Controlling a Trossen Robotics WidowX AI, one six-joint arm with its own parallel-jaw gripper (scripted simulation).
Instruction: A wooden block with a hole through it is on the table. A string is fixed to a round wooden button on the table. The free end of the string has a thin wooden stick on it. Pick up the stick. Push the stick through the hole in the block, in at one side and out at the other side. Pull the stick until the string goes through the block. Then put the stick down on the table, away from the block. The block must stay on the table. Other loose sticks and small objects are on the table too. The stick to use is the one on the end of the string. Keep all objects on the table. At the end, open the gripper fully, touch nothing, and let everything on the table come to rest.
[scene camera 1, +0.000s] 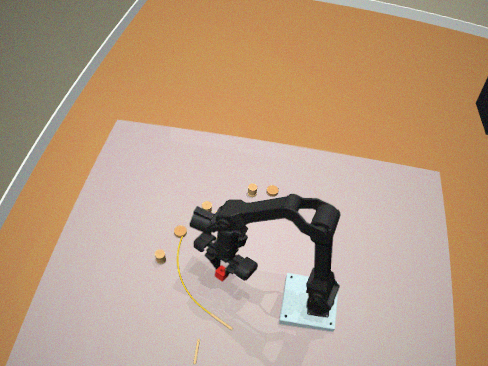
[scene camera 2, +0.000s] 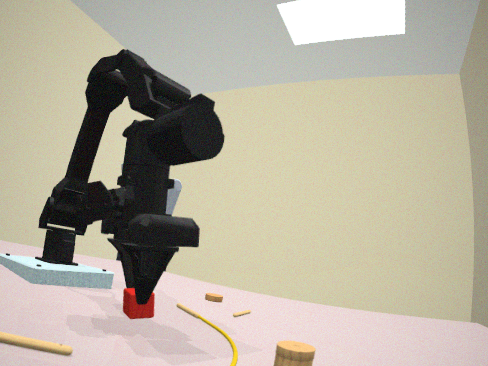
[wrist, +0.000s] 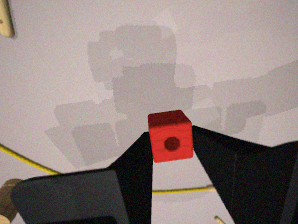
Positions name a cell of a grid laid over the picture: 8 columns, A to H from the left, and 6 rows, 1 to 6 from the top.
Labels:
My gripper shows in scene camera 1 (D5), in scene camera 2 (C5) and in the wrist view (E4).

